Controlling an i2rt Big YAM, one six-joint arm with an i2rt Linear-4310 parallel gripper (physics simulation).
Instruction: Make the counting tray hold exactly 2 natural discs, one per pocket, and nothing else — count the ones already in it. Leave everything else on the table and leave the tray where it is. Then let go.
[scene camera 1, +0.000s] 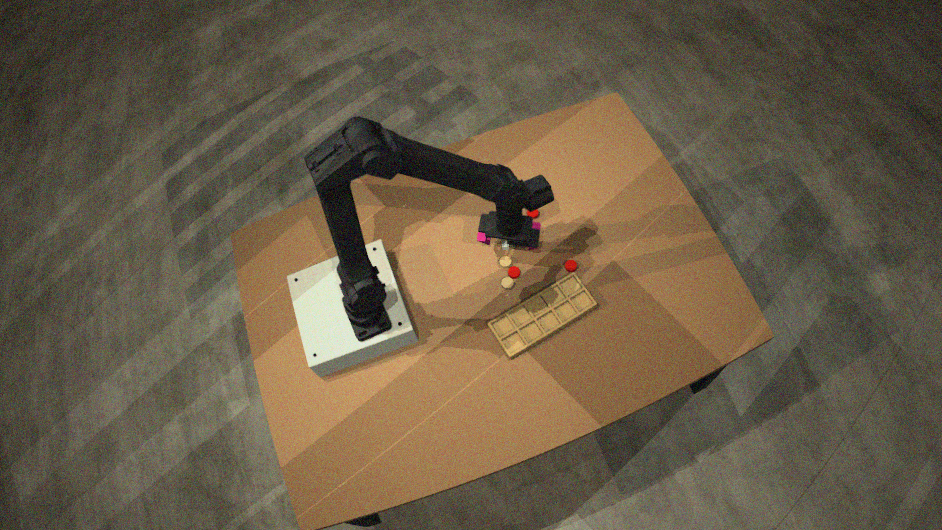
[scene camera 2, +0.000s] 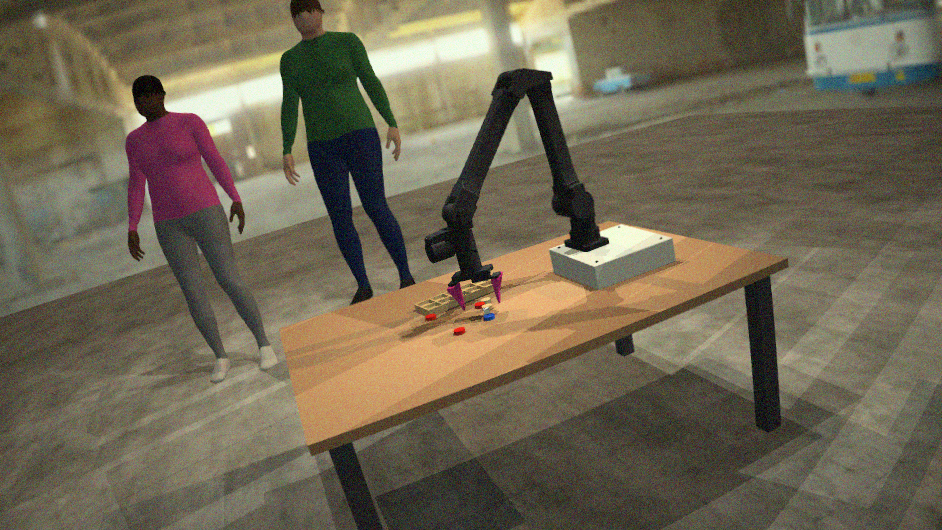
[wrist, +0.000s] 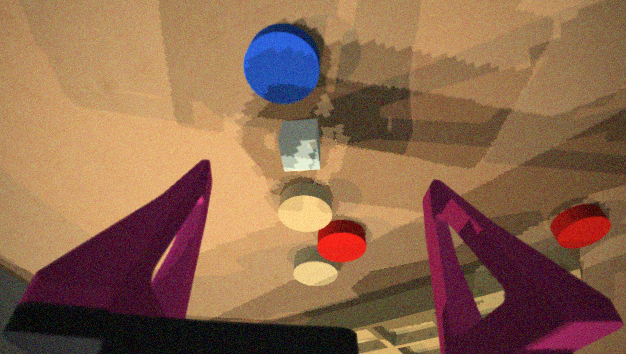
my gripper: scene camera 1 509, 245; scene camera 2; wrist
counting tray: scene camera 1; scene camera 2 444, 301; wrist
same spot on counting tray: (wrist: 410, 315) = (scene camera 1: 535, 295)
same spot on my gripper: (wrist: 103, 289) = (scene camera 2: 492, 280)
